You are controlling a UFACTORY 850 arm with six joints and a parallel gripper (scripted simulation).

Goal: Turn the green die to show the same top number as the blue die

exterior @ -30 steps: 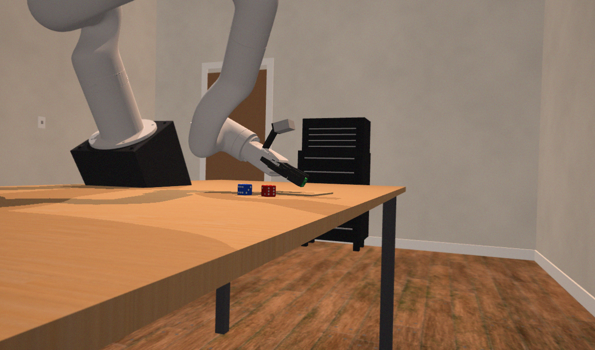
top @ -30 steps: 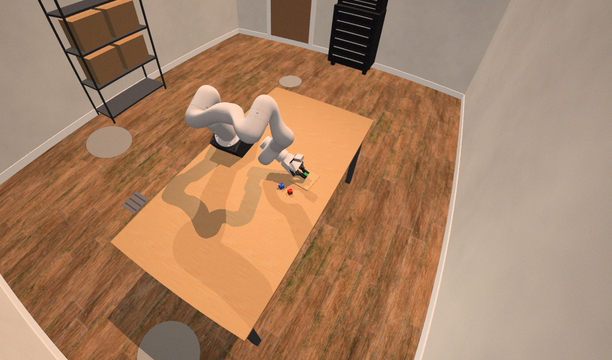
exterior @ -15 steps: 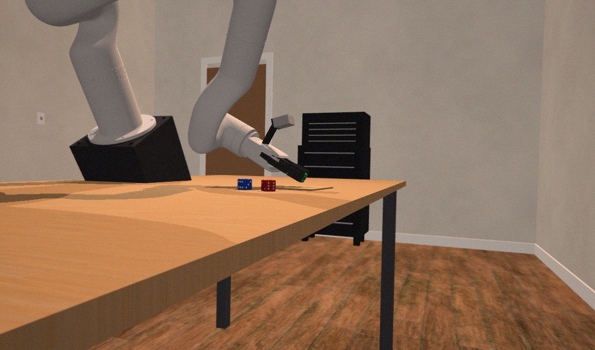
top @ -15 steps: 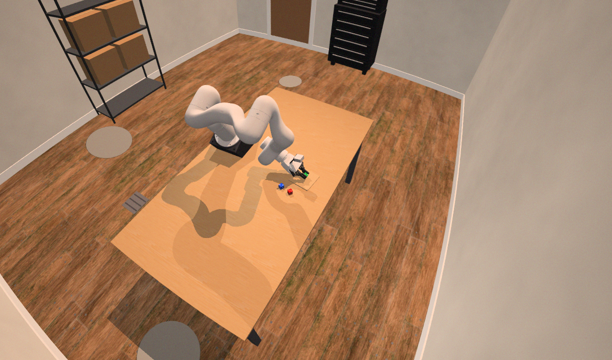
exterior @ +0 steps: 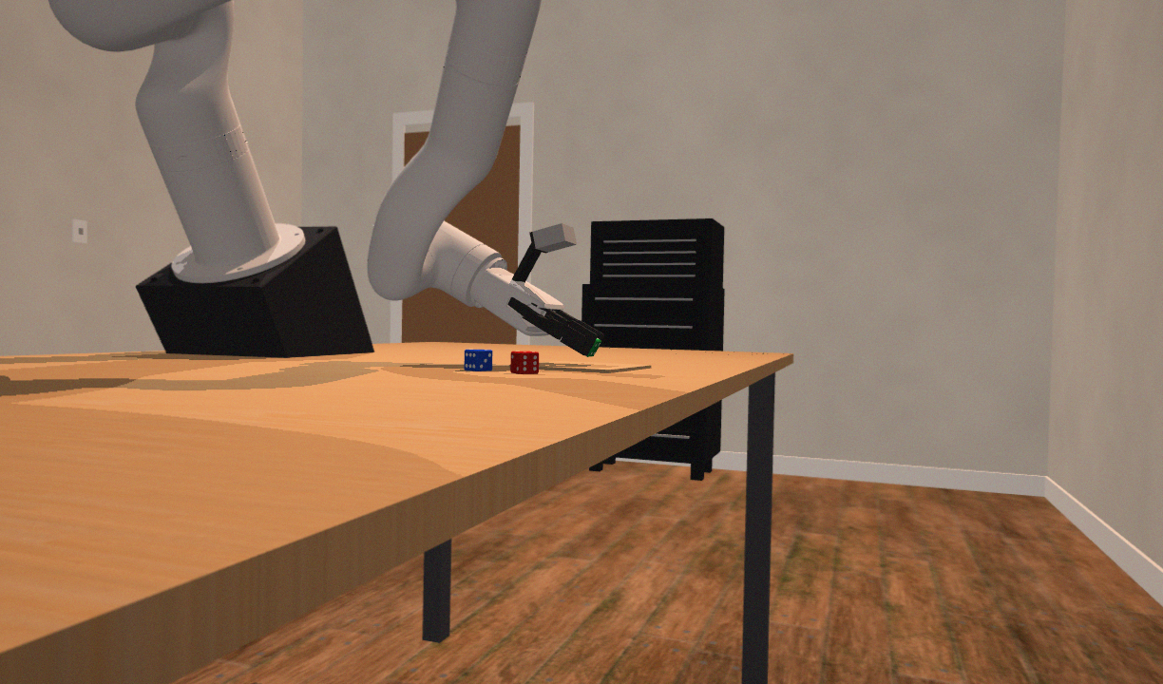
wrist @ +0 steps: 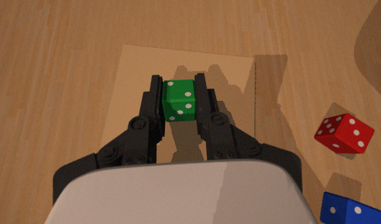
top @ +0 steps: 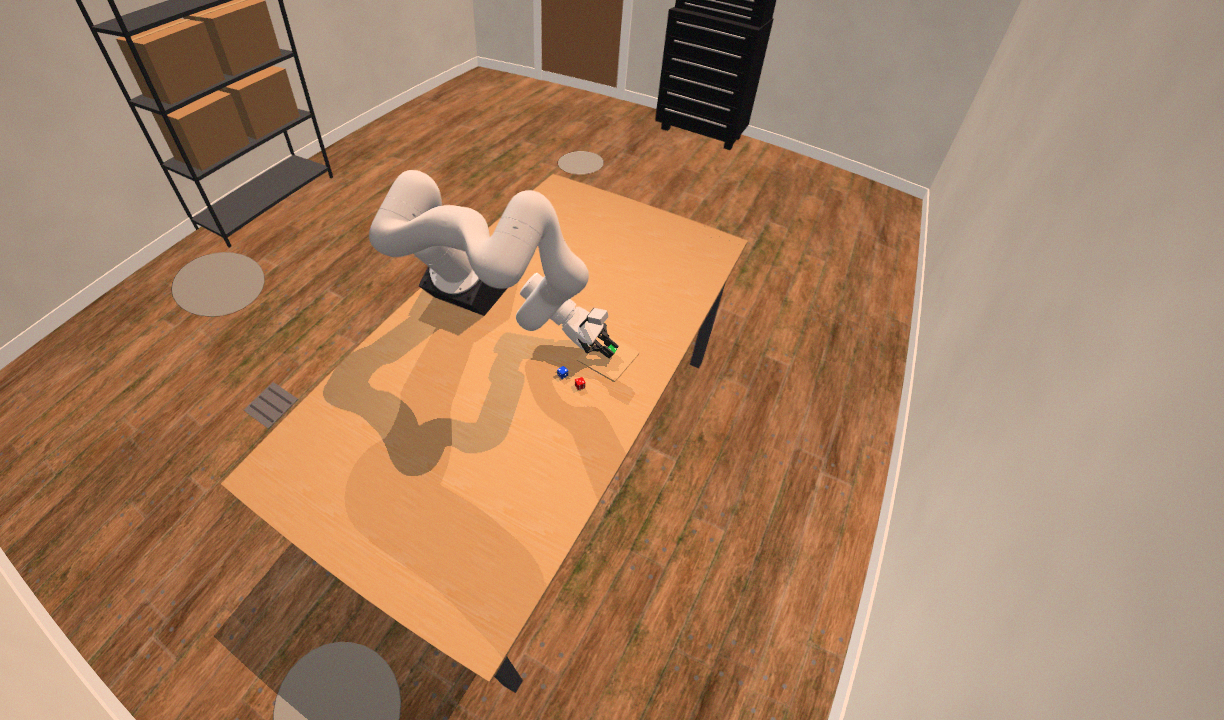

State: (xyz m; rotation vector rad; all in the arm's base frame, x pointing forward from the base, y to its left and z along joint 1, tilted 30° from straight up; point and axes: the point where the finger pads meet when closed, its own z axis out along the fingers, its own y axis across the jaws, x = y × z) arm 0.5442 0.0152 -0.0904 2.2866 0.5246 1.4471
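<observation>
The tan mat is 40 mm below my hand. From my hand the other things lie so: blue die (140 mm to the right, 80 mm behind, 30 mm below); red die (140 mm to the right, 30 mm below, 10 mm behind); green die (10 mm below, 10 mm ahead).
</observation>
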